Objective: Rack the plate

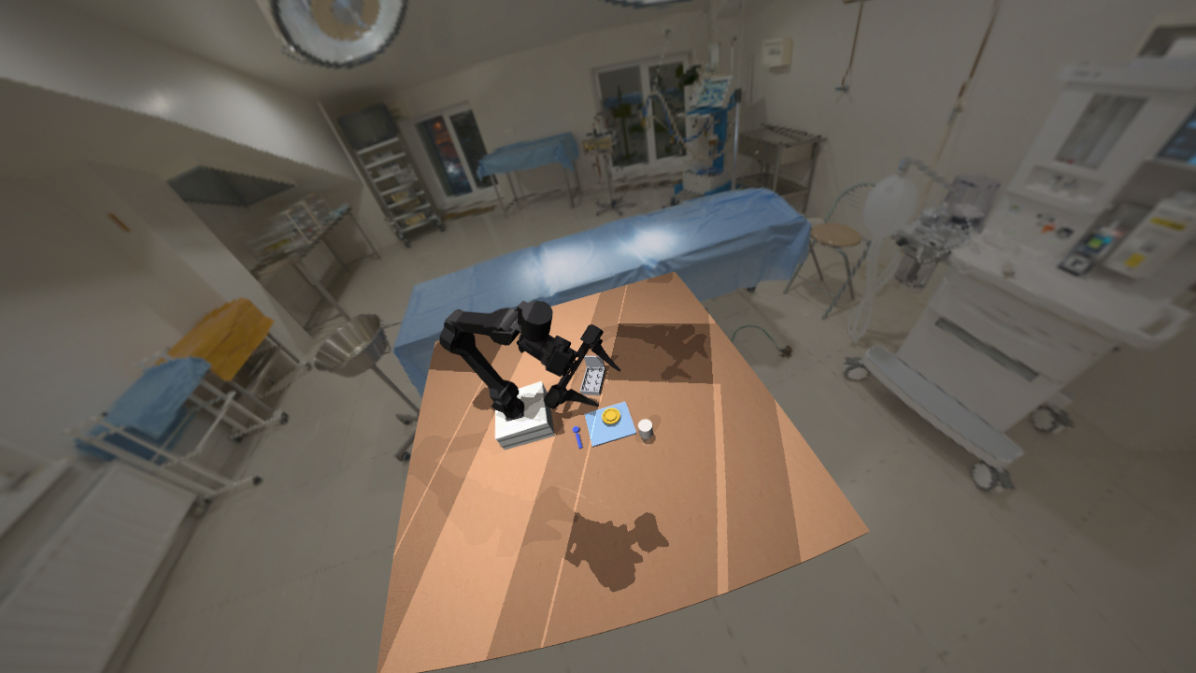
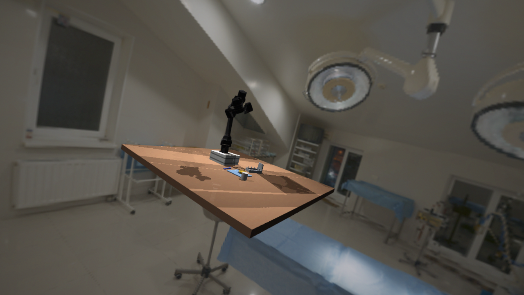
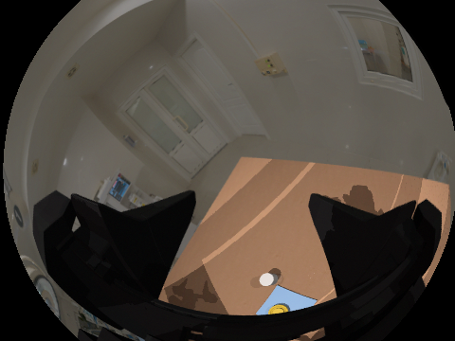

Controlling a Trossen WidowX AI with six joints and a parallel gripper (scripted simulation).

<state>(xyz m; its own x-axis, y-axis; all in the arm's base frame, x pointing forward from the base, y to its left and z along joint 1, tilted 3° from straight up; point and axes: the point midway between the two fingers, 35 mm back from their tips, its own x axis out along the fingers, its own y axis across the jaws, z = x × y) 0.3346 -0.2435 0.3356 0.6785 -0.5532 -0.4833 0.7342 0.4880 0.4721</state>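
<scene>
My gripper tip is 41 cm above the yellow plate, 20 cm to the right of it and 2 cm past it. Also, from my gripper tip: white cup: 40 cm below, 12 cm to the left, 8 cm ahead; then grey dish rack: 40 cm below, 38 cm to the left, 6 cm behind; then blue utensil: 42 cm below, 16 cm to the left, 15 cm behind.
</scene>
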